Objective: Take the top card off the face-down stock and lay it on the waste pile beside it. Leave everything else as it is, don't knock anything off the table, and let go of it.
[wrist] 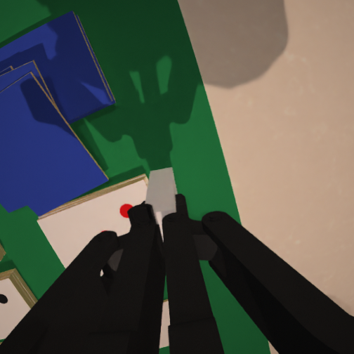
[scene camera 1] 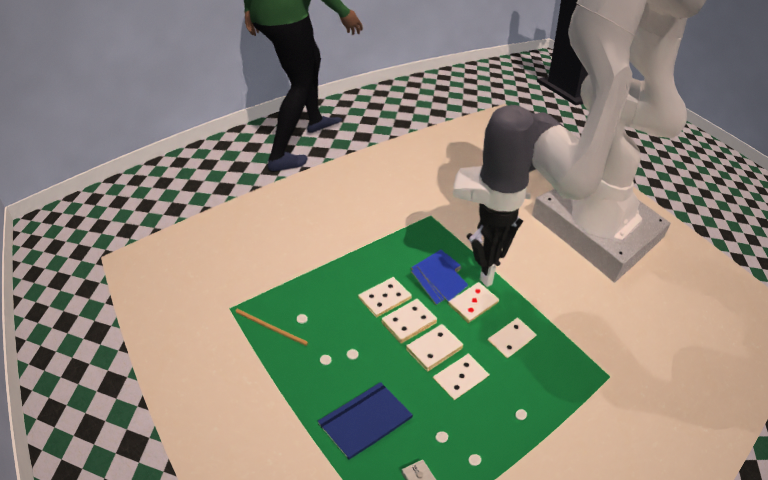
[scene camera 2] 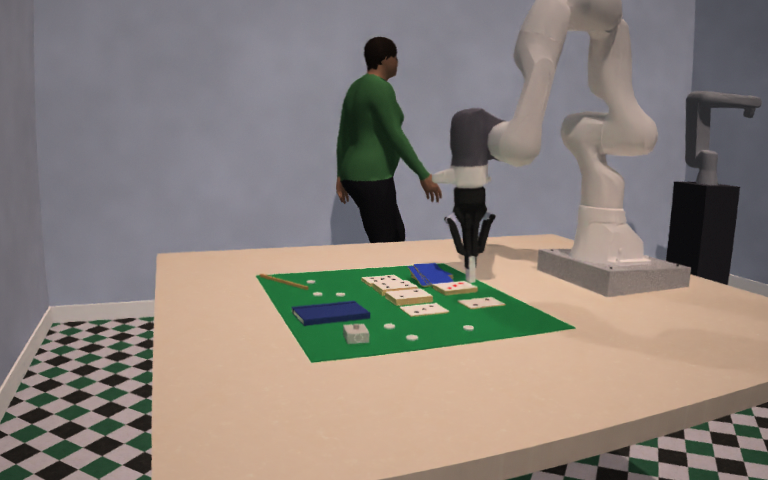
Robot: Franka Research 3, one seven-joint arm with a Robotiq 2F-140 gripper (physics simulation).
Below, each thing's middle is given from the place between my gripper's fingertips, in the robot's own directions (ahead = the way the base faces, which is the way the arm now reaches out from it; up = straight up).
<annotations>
Right now my hand is 210 mm short of the green mat (scene camera 1: pixel 550 377), 70 mm to the right of it and 30 mm above it.
</annotations>
